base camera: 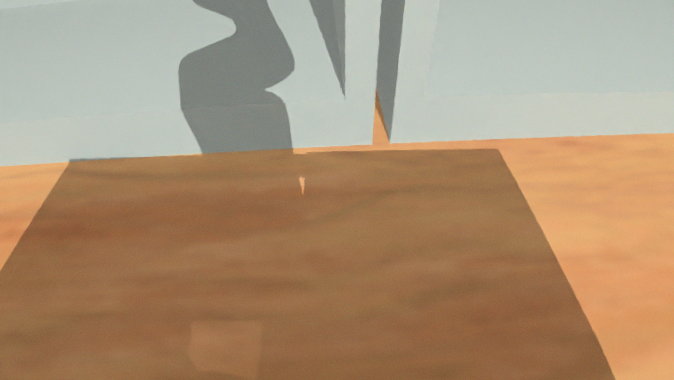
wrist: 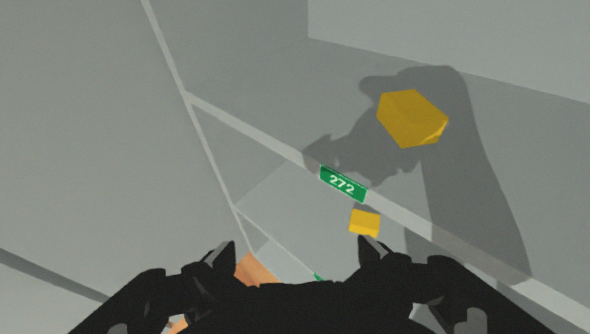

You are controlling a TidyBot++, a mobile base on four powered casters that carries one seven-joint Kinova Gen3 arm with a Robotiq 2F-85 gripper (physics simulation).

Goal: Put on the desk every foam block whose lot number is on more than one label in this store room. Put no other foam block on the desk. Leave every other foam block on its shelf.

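Places are measured from the arm's base along level axes (x ahead, y left, z up), in metres.
Pixels of known places: gripper, between the fingertips: (wrist: 296, 251).
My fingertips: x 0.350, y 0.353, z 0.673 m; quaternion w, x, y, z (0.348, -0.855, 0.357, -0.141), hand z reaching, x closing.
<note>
Ahead of a thing's pixels: the offset from my fingertips to its top centre. "*": to the spot under its first point. Level surfaces: height alone.
In the wrist view a yellow foam block @(0.298 m ahead, 0.032 m left, 0.034 m down) (wrist: 411, 119) lies on an upper shelf board, right of centre. A green label @(* 0.142 m ahead, 0.046 m left, 0.092 m down) (wrist: 343, 183) reading 272 is on that board's front edge. A second, smaller-looking yellow block @(0.368 m ahead, 0.061 m left, 0.491 m down) (wrist: 364, 222) shows on a lower level, just beyond the right fingertip. Part of another green label (wrist: 318, 276) shows lower down, its number hidden. My gripper (wrist: 296, 251) is open, with no block between its fingers; the upper block is ahead of it and apart from it. The desk does not show in either view.
A pale shelf side panel (wrist: 90, 130) fills the left of the wrist view. In the base view two pale shelf units (base camera: 320, 122) (base camera: 525, 115) stand side by side with a narrow gap between them. The wooden floor @(1.069 m down) (base camera: 600, 215) lies before them, with the robot's shadow across it.
</note>
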